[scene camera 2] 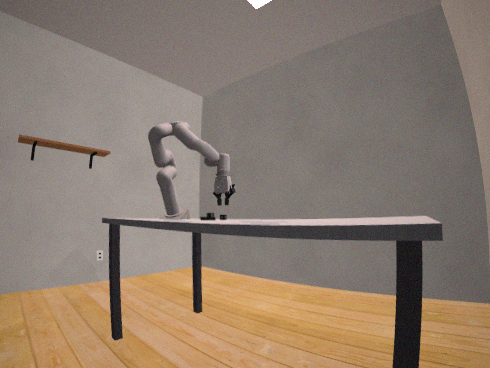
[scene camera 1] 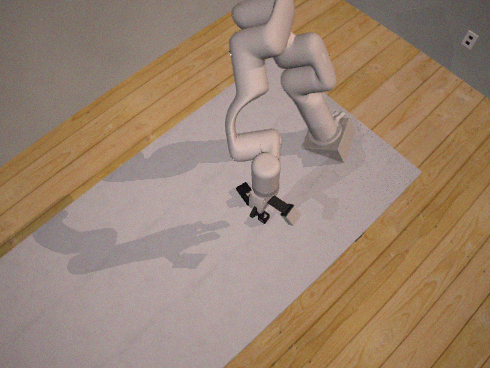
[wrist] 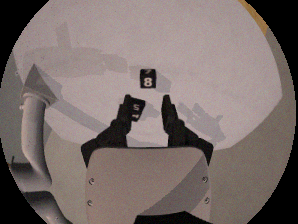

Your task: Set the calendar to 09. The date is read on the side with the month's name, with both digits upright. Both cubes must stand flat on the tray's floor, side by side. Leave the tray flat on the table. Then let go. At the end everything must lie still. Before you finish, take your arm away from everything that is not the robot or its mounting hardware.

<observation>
In view: my gripper (scene camera 1: 264, 208).
My gripper also shows in the wrist view (wrist: 147, 102).
</observation>
